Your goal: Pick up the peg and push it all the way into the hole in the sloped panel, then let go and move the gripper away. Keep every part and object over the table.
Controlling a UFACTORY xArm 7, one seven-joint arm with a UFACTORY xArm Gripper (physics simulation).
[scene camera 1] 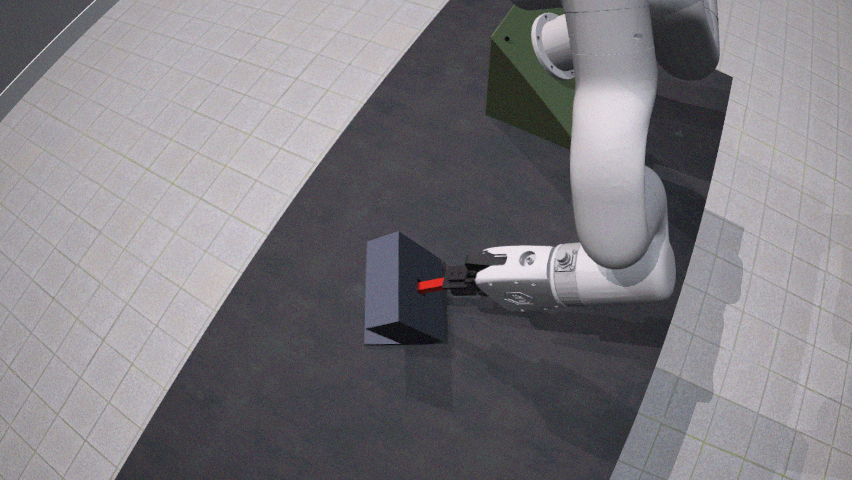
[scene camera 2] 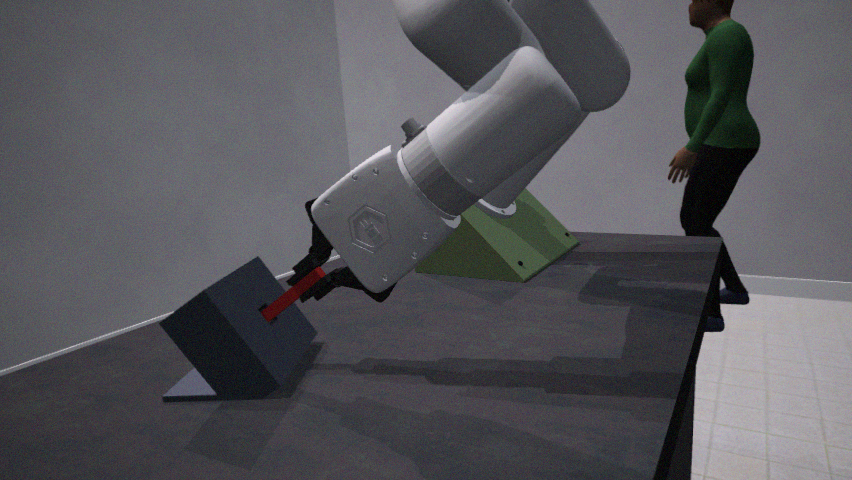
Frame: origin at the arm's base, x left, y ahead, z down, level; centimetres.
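Seen in the pictures: gripper, fingertip midpoint: (scene camera 1: 449, 281) (scene camera 2: 301, 287); arm's base, origin of the base link: (scene camera 1: 555, 47).
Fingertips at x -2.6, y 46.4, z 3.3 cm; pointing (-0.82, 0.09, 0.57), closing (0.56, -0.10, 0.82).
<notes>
Offsets run from my fingertips to a thing's top centre. "spot": to the spot under its first point. Level surfaces: height alone.
The red peg {dx -0.9, dy +0.5, dz -2.1 cm} (scene camera 1: 430, 285) (scene camera 2: 290, 296) is tilted, and its far end is at the hole in the sloped face of the dark blue-grey panel block {dx -6.3, dy +2.4, dz -2.1 cm} (scene camera 1: 381, 286) (scene camera 2: 238, 339). A long part of the peg shows outside the face. A dark strip of the hole {spot: dx -3.6, dy +1.9, dz +2.0 cm} (scene camera 2: 262, 309) shows beside the peg's end; whether the tip is inside or only touches the edge is hard to tell. My gripper (scene camera 1: 456, 280) (scene camera 2: 307, 282) is shut on the other end of the peg, in front of the sloped face and tilted down toward it.
The green wedge-shaped base (scene camera 1: 524, 89) (scene camera 2: 476, 250) of the arm stands on the dark table {dz +8.5 cm} (scene camera 1: 286, 369) (scene camera 2: 476, 321), behind the arm. The table's edge (scene camera 2: 691, 369) is at the right in scene camera 2. A person in a green top (scene camera 2: 724, 89) stands beyond the table.
</notes>
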